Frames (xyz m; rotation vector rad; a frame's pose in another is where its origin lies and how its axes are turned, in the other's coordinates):
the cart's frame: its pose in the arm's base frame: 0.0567 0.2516 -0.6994 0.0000 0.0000 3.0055
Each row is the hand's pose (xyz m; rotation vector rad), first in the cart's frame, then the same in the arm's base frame.
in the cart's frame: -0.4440 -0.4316 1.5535 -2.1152 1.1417 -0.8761
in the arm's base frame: 0.5552 0.6190 0.8541 -1.2460 -1.9742 0.6863
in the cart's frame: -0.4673 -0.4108 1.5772 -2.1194 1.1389 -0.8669
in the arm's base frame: 0.5754 0.5952 0.8778 -1.2458 -1.9821 0.6891
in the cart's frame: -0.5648 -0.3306 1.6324 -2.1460 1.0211 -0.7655
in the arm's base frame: 0.6611 0.5025 0.9330 -1.1676 -2.0769 0.7821
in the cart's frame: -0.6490 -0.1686 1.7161 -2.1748 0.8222 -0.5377
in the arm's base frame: 0.7226 0.3306 1.0167 -1.0354 -2.2605 0.9708
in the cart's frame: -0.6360 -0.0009 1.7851 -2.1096 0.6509 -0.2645
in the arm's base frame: 0.6869 0.1662 1.0857 -0.9253 -2.4048 1.2587
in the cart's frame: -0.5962 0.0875 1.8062 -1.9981 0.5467 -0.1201
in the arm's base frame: 0.6355 0.0840 1.1068 -0.8435 -2.4222 1.5031
